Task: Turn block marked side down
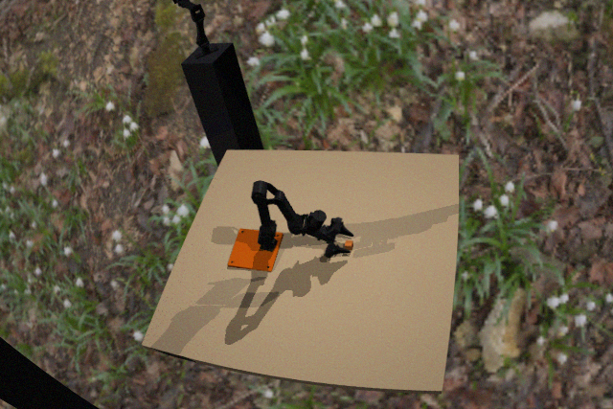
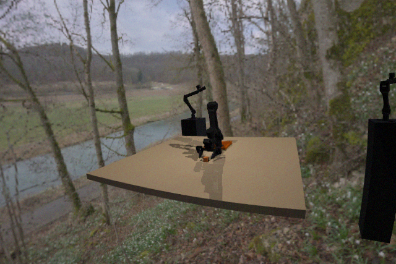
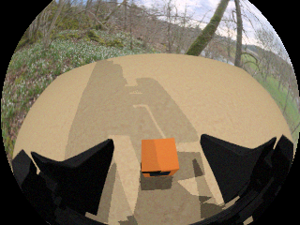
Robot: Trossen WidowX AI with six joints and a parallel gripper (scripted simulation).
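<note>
Now: the orange block 20 mm behind my gripper tip and 10 mm below it.
</note>
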